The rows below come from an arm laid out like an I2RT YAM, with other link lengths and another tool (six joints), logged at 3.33 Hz.
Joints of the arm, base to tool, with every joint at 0 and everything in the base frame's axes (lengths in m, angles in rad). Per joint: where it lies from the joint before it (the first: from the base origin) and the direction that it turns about. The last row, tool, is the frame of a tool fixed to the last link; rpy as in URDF.
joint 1: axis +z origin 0 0 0.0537
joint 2: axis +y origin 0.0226 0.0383 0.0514
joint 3: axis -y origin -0.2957 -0.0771 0
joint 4: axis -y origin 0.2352 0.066 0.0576
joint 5: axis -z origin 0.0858 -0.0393 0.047
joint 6: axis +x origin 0.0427 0 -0.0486
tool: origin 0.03 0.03 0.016 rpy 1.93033 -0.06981 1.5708
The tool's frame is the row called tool.
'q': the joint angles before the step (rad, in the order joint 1, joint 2, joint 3, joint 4, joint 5, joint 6). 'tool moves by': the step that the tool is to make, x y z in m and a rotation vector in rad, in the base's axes. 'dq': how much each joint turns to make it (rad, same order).
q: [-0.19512, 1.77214, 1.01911, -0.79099, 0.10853, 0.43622]
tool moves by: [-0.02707, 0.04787, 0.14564, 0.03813, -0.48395, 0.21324]
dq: [0.10412, -0.44861, 0.05228, -0.02366, -0.13085, -0.07860]
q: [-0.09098, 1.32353, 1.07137, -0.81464, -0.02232, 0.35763]
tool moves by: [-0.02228, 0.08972, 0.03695, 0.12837, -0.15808, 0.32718]
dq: [0.29678, -0.10680, -0.00227, 0.06331, -0.11596, 0.03968]
